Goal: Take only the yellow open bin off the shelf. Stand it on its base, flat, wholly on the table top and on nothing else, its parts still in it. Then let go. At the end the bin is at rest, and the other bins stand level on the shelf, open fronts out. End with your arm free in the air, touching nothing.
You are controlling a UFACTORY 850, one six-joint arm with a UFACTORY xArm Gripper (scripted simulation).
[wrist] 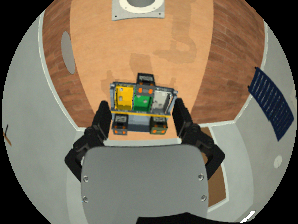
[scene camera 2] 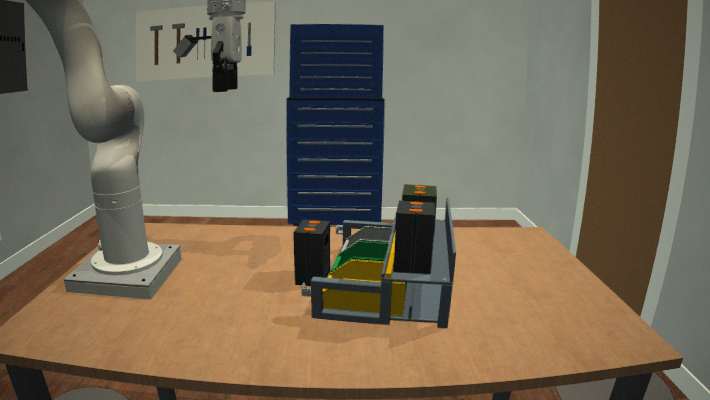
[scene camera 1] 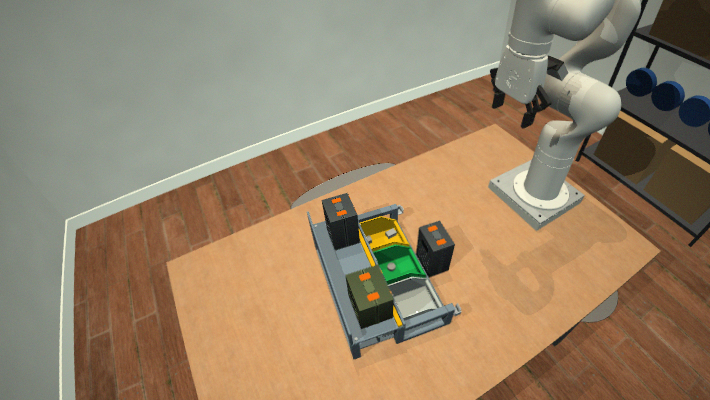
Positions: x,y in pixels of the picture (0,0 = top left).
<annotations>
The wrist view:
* my gripper: 141,106
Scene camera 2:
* my gripper: 225,90
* yellow open bin: 333,299
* green bin: 366,251
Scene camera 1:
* my gripper: 511,116
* yellow open bin: 376,228
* green bin: 405,263
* grey bin: 412,294
</annotations>
